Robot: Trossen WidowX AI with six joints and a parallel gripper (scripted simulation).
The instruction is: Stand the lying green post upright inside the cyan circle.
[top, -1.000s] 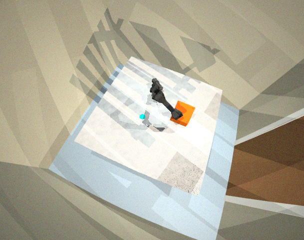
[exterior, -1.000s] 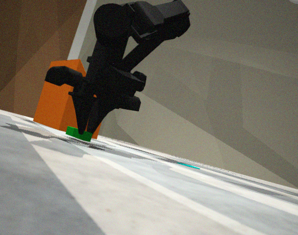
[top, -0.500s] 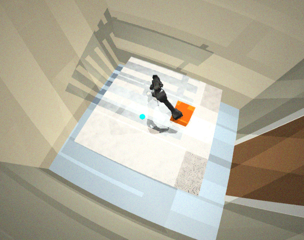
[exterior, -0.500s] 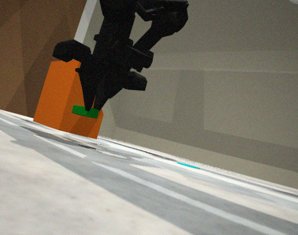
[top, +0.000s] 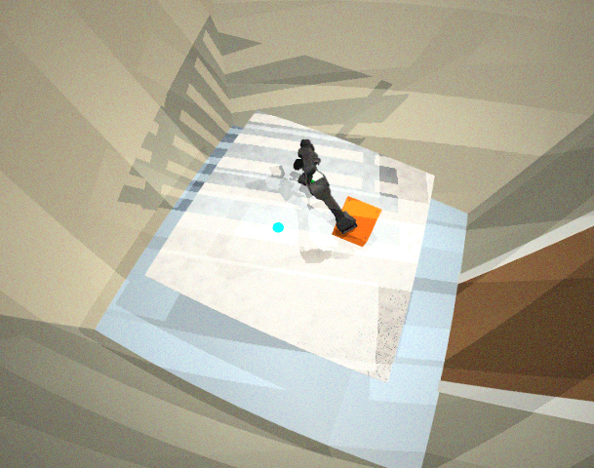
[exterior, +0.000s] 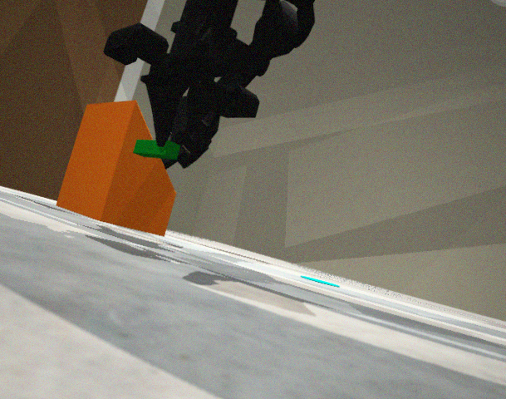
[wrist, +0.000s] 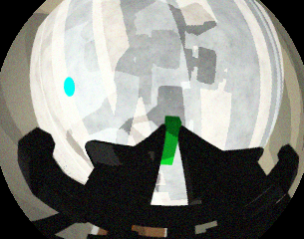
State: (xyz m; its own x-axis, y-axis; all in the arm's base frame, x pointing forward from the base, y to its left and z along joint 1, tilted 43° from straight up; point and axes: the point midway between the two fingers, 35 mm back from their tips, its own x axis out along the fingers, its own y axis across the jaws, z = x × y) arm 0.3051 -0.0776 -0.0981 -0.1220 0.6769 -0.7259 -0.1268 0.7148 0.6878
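Right now my gripper tip is 290 mm to the right of the cyan circle, 100 mm above it and 10 mm short of it. Round my gripper tip: green post: 20 mm behind.
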